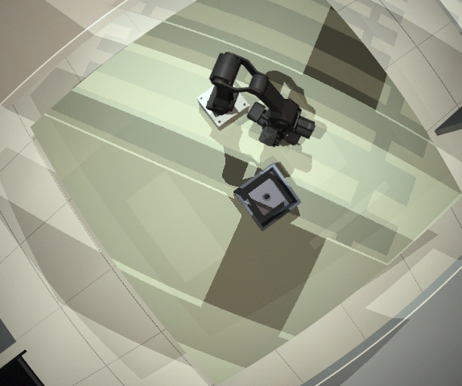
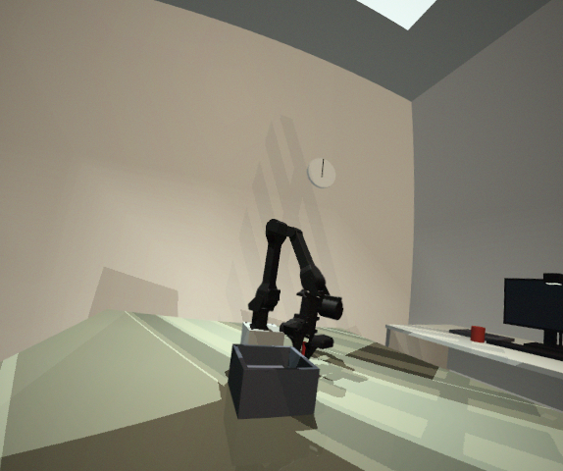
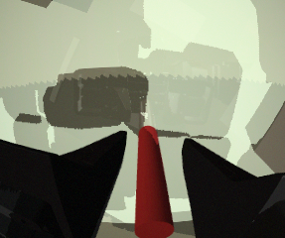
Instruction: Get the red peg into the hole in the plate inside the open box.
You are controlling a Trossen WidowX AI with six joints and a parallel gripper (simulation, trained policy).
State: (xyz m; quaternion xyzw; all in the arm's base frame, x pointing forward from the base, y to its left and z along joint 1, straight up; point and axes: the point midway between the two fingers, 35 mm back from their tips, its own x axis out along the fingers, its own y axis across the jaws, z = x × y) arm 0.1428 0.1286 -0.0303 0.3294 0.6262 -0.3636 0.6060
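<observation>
Right now the plate is 200 mm ahead of my gripper tip, 130 mm to the right of it and 30 mm above it. Round my gripper tip: red peg: 20 mm above, 10 mm to the left; then dark box: 200 mm ahead, 130 mm to the right, 10 mm above.
</observation>
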